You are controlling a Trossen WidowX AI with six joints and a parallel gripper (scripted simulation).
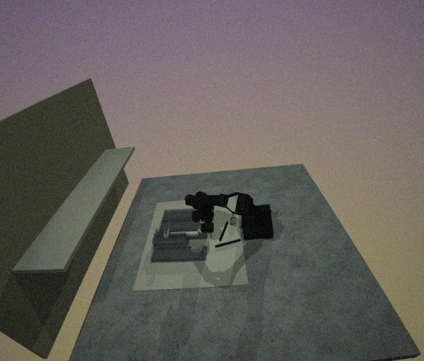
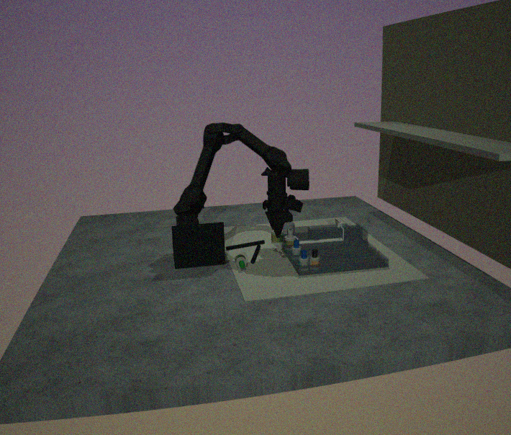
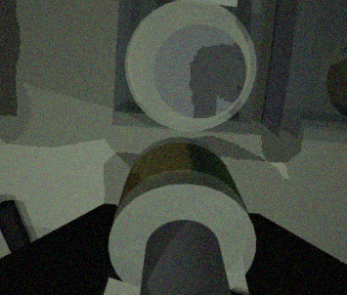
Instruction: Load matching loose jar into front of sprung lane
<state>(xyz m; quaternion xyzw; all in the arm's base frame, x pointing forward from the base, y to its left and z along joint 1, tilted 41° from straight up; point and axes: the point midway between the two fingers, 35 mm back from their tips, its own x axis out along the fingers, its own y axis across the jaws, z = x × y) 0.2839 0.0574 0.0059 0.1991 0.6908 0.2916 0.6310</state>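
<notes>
Right now the pale mat is 10 cm ahead of my gripper tip and 6 cm below it. The rest, counted from my gripper tip: wall shelf (55 cm ahead, 31 cm above, 6 cm to the left).
</notes>
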